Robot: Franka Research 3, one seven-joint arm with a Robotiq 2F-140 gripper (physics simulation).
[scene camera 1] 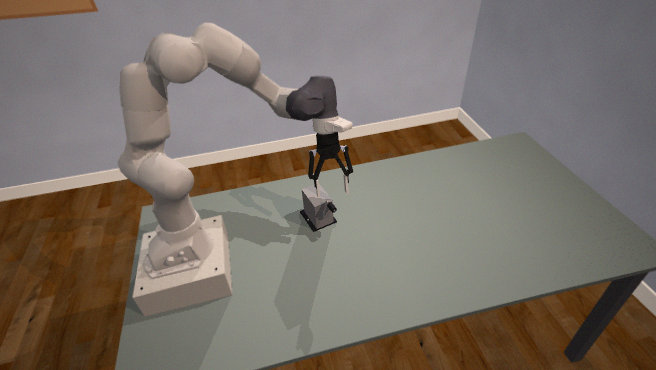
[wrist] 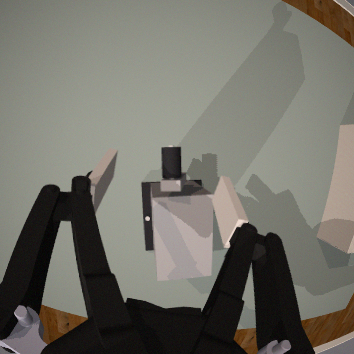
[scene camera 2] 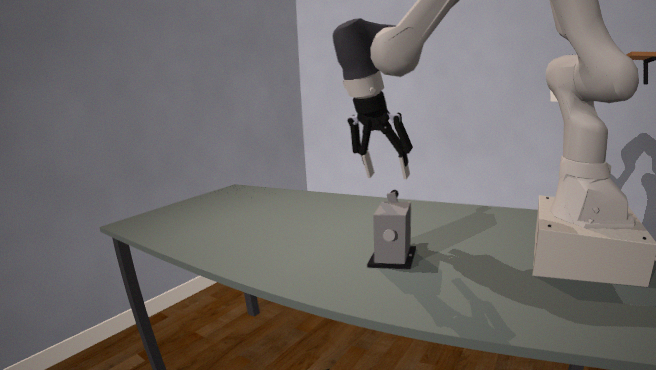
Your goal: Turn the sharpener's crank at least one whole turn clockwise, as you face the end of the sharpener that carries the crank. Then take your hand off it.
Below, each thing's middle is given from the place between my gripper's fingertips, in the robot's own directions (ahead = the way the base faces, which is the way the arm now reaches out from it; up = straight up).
Scene:
Right now the sharpener [scene camera 2: 392,220] is 11 cm below my hand, 7 cm to the left of it and 3 cm behind it.

